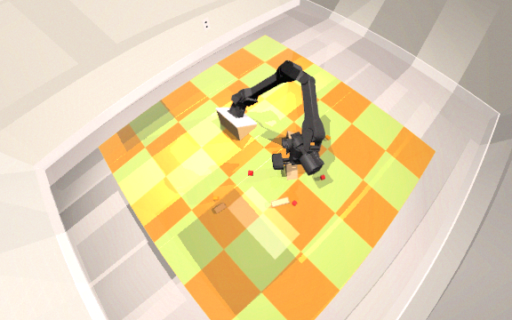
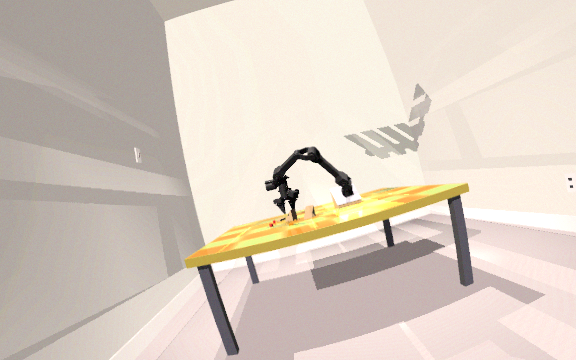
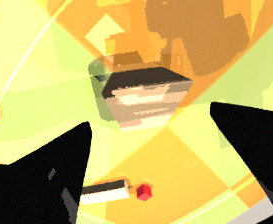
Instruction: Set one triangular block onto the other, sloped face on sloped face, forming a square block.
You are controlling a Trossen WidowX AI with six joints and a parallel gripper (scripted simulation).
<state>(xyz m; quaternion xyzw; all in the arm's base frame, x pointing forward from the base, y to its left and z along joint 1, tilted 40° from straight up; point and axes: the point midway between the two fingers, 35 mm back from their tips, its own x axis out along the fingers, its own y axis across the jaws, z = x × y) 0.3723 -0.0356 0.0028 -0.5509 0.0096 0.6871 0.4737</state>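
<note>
My gripper tip is now 1 cm past the tan triangular block and 3 cm above it. From my gripper tip the other things lie so: flat tan piece: 12 cm behind, 33 cm to the right, 4 cm below.
</note>
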